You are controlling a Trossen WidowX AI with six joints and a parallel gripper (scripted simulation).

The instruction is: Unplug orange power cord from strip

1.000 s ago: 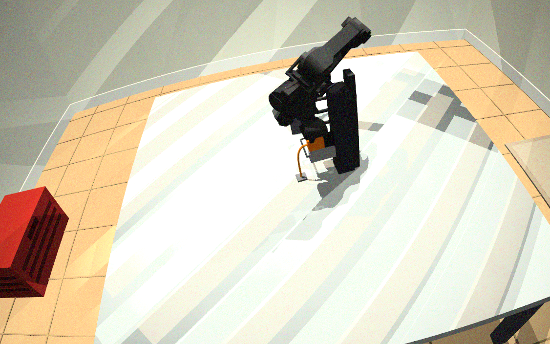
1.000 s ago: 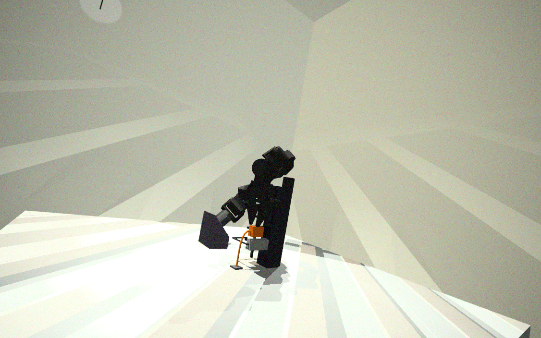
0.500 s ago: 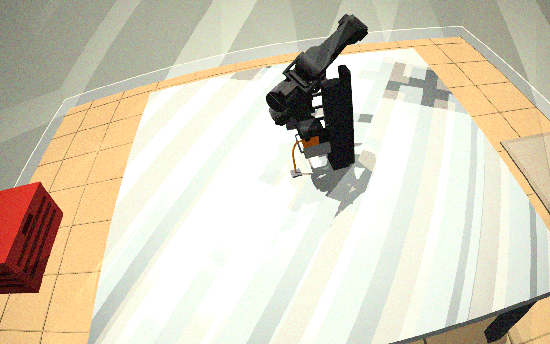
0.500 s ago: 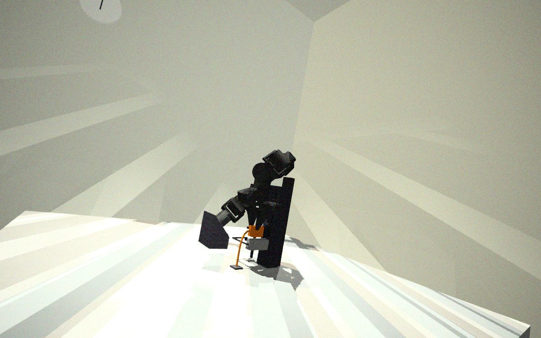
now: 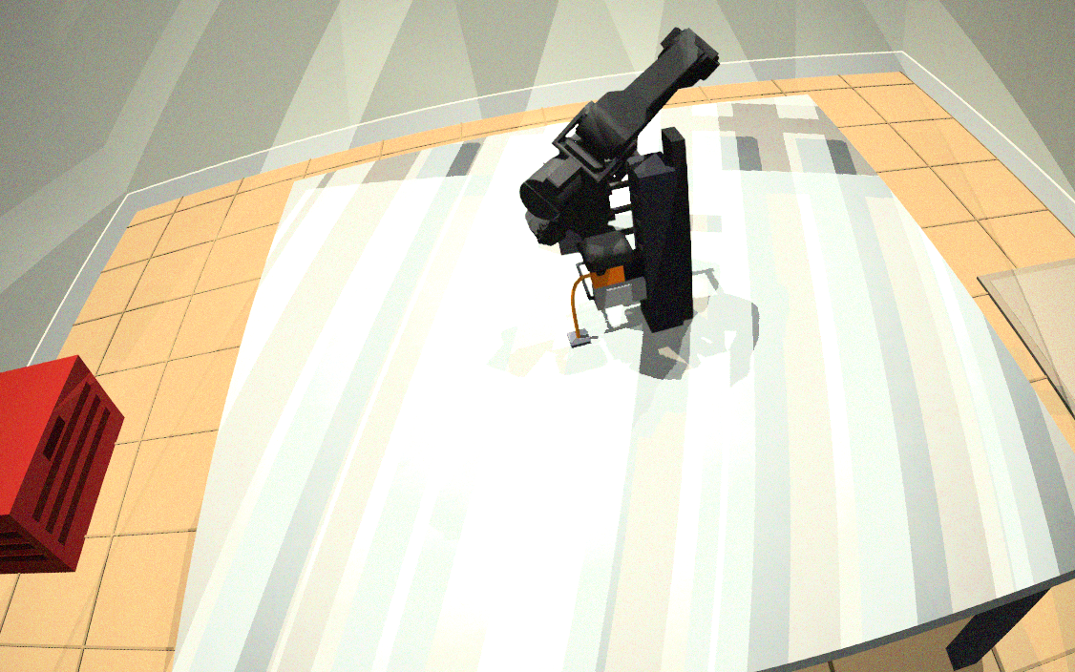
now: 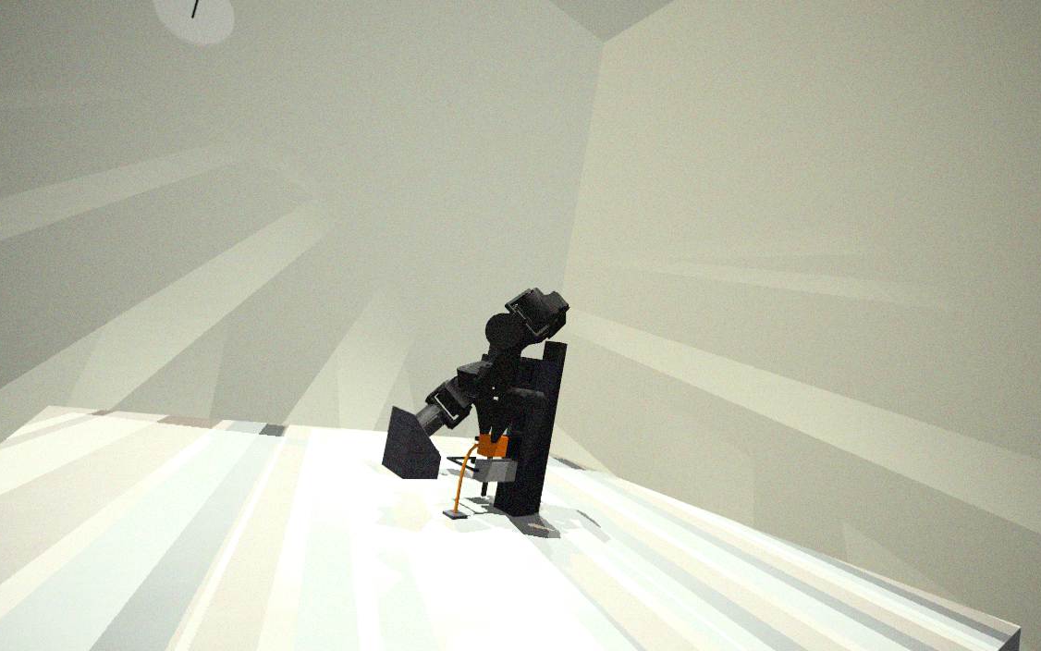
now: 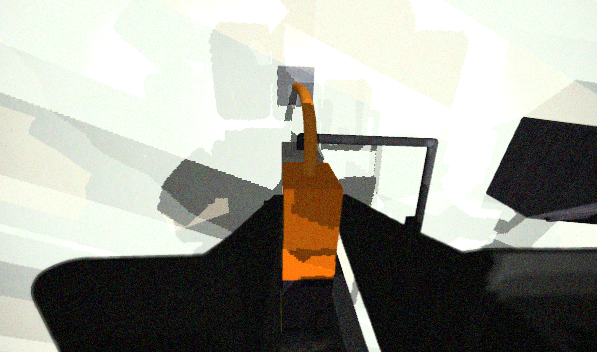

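Right now my gripper tip is 1 cm past the orange plug and 3 cm to the right of it. Also, from my gripper tip: dark anchor 4 cm to the right, 12 cm below.
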